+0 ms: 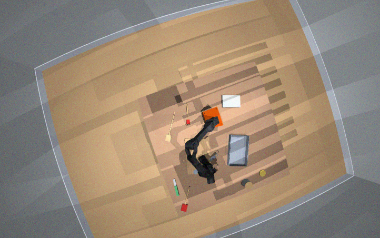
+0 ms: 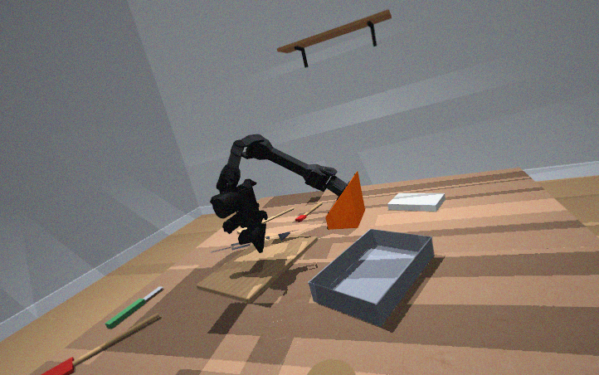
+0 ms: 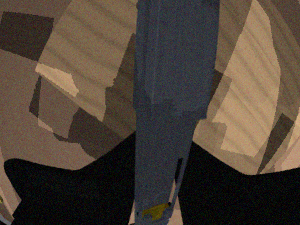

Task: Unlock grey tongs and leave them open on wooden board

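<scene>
My gripper tip is 5 cm past the wooden board, 6 cm to the left of it and 7 cm above it. The rest, counted from my gripper tip: grey roasting tin (1 cm ahead, 34 cm to the left, 5 cm below); then white block (48 cm behind, 42 cm to the left, 6 cm below).
</scene>
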